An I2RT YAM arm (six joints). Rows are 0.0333 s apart.
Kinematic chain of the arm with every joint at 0, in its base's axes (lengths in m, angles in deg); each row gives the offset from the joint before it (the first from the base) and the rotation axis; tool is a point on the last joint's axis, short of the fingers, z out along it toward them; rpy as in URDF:
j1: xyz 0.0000 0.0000 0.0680 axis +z
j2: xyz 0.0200 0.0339 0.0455 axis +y
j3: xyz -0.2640 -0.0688 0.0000 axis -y
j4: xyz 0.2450 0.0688 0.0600 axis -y
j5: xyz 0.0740 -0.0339 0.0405 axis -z
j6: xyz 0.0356 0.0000 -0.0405 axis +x
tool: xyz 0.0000 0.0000 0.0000 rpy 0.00 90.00 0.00
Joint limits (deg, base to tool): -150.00..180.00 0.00..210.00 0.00..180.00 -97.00..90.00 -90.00..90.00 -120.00..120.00
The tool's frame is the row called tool.
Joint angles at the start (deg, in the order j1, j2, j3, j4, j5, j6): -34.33, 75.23, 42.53, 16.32, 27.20, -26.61
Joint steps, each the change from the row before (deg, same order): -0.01, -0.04, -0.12, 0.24, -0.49, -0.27; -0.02, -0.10, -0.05, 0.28, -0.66, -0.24; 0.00, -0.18, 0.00, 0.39, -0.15, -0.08; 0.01, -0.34, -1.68, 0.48, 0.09, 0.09; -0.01, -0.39, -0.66, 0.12, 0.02, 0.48; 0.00, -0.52, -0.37, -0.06, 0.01, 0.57; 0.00, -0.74, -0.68, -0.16, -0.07, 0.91; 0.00, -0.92, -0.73, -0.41, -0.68, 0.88
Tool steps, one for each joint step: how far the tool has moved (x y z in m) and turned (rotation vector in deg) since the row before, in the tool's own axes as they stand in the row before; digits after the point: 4 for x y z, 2 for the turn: 0.0001, 0.0002, -0.0001, -0.37, -0.34, -0.19; -0.0006, -0.0001, -0.0003, -0.44, -0.55, -0.09; -0.0012, -0.0008, -0.0006, 0.10, -0.52, 0.17; 0.0077, 0.0031, -0.0016, -0.28, 0.72, -0.29; 0.0025, 0.0004, -0.0014, -0.04, 0.13, 0.42; 0.0008, -0.0006, -0.0018, 0.04, -0.07, 0.61; 0.0021, -0.0003, -0.0026, -0.10, 0.05, 0.87; 0.0022, -0.0002, -0.0031, -0.70, -0.10, 0.78
